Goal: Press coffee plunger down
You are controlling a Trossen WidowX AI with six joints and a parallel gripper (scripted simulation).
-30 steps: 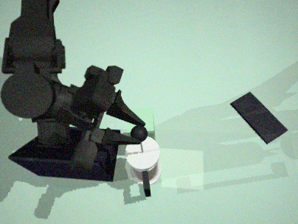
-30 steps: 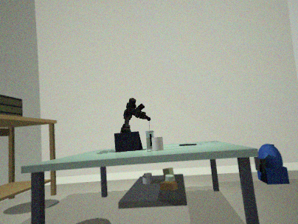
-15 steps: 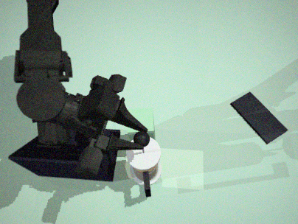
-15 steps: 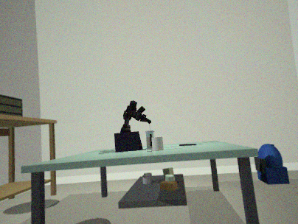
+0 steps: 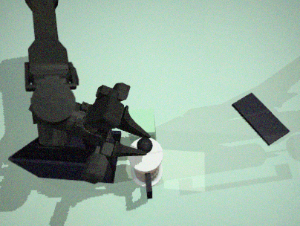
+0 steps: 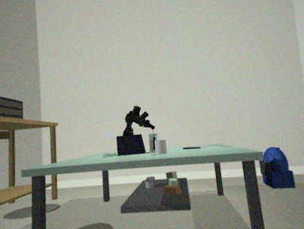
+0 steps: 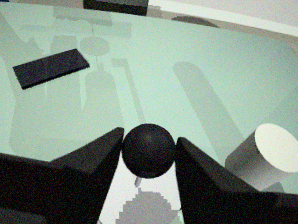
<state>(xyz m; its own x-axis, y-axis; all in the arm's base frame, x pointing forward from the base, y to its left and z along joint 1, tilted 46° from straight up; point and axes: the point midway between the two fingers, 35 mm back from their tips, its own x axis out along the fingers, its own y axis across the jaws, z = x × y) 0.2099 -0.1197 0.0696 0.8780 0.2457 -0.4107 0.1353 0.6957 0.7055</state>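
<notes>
Right now the coffee press is 10 mm behind my gripper tip, 10 mm to the right of it and 100 mm below it.
</notes>
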